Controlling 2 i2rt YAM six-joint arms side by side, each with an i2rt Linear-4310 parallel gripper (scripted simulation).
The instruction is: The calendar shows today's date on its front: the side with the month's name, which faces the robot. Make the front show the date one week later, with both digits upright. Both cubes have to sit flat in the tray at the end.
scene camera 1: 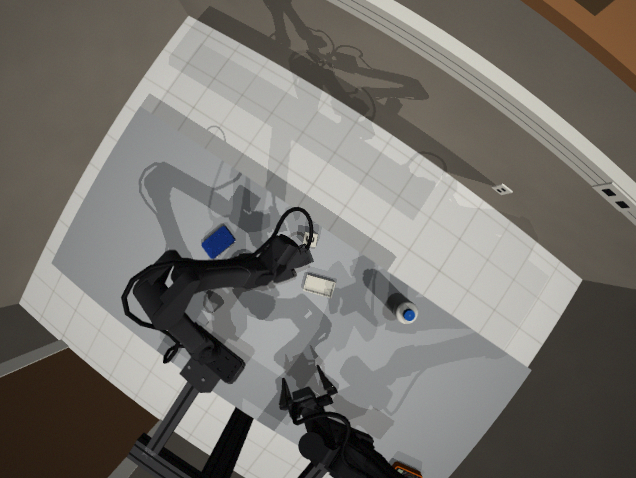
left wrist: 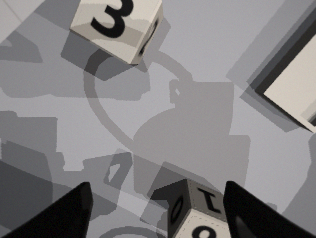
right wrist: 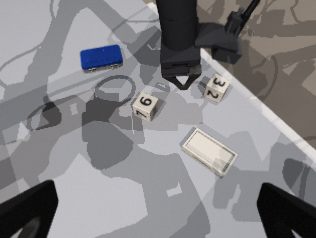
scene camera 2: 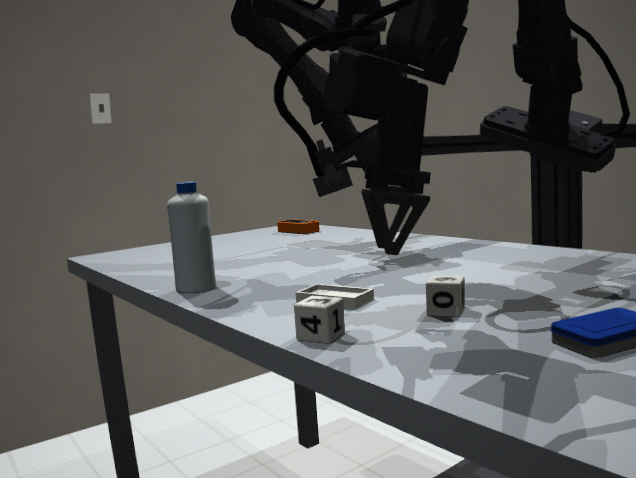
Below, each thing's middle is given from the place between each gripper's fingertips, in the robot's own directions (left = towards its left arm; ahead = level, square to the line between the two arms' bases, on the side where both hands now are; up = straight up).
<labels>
Right now my left hand [scene camera 2: 387, 251] is 140 mm to the left of the calendar tray [scene camera 2: 353, 297], 90 mm above it and 30 mm past it. From my left hand the other things lie so: blue box [right wrist: 106, 57]: 230 mm to the left, 100 mm behind, 90 mm below.
Now: right hand 320 mm above the calendar tray, 170 mm short of it and 70 mm to the right of it. Also, from my right hand: blue box 450 mm to the left, 310 mm below, 90 mm ahead.
</labels>
